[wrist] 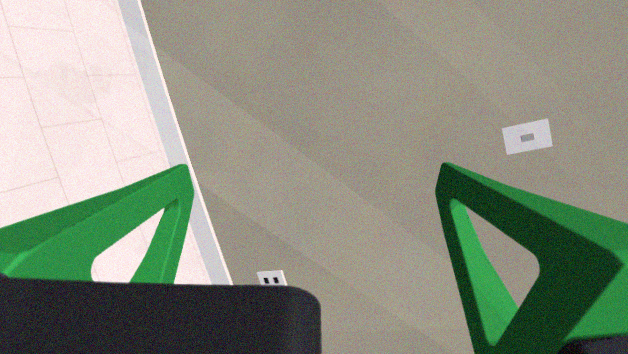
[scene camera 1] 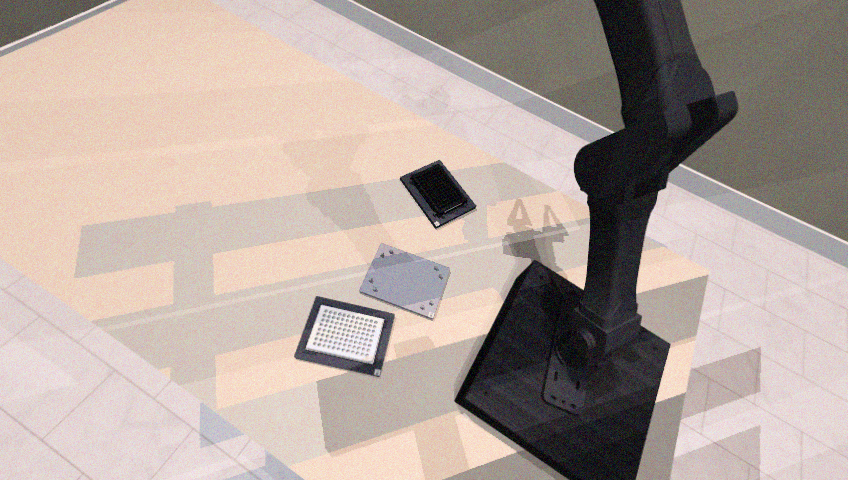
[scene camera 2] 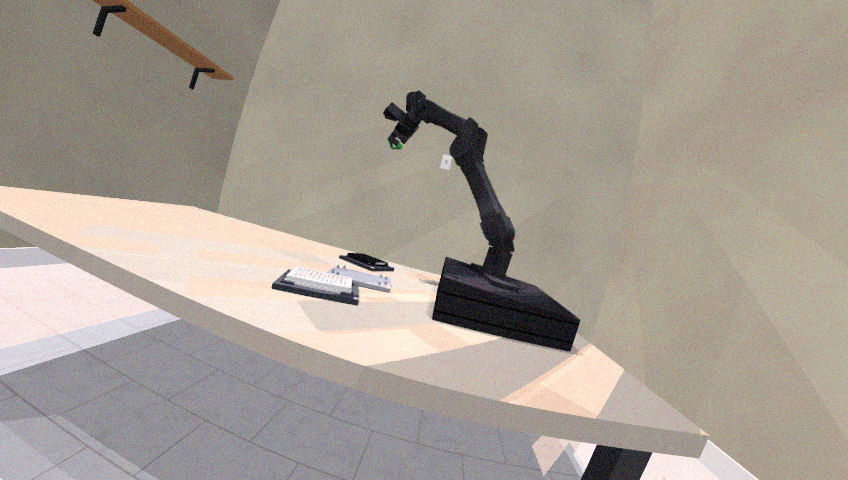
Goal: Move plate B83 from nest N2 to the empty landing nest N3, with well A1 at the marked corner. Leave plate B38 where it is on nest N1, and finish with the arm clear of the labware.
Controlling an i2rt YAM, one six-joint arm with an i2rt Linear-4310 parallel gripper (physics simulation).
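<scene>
A white many-welled plate [scene camera 1: 345, 334] [scene camera 2: 319, 278] sits flat on a dark nest [scene camera 1: 339, 361] whose pale corner mark is at its lower right in scene camera 1. A black plate [scene camera 1: 439, 187] [scene camera 2: 365, 259] sits on another dark nest [scene camera 1: 423, 202] farther back, with a pale mark at its near corner. Between them lies the bare grey landing nest [scene camera 1: 404, 280] [scene camera 2: 368, 280], with small pins and a pale mark at its near right corner. Plate and nest labels are not readable. My gripper [scene camera 2: 395, 143] [wrist: 314, 177] is open and empty, high above the table; it is outside scene camera 1.
The arm's black base block [scene camera 1: 505, 368] [scene camera 2: 499, 315] stands on the table [scene camera 1: 148, 130] [scene camera 2: 333, 350], to the right of the nests. The upper arm rises from it. Beyond the table is a wall with a small white wall plate [scene camera 2: 445, 161] [wrist: 527, 136]. A wooden shelf [scene camera 2: 172, 41] is at upper left.
</scene>
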